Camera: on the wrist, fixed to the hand. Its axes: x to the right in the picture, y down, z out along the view.
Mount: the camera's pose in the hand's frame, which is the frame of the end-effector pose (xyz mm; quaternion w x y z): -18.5 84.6 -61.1 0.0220 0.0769 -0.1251 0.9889
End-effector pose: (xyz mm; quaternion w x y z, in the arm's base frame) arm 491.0 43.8 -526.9 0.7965 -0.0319 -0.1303 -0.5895
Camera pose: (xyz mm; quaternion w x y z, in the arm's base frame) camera 576.5 74.2 -581.6 0.5867 -0.1421 -0.1163 0.7887
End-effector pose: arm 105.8 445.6 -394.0 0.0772 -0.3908 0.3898 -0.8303
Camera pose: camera 60.2 431.6 -488.6 0.9016 0.2789 0.3215 0.0770
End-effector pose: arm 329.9 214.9 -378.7 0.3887 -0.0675 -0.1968 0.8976
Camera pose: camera 302.6 167.4 -469.4 0.8985 0.0539 -0.0828 -0.4277
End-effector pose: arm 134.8 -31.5 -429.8 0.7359 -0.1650 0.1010 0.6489
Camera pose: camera 52.6 -62.6 -489.1 0.6002 -0.2340 -0.1232 -0.7549
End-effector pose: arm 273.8 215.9 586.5 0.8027 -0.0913 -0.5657 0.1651
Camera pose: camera 311.8 290.1 521.1 0.2094 0.4791 0.0099 -0.8524
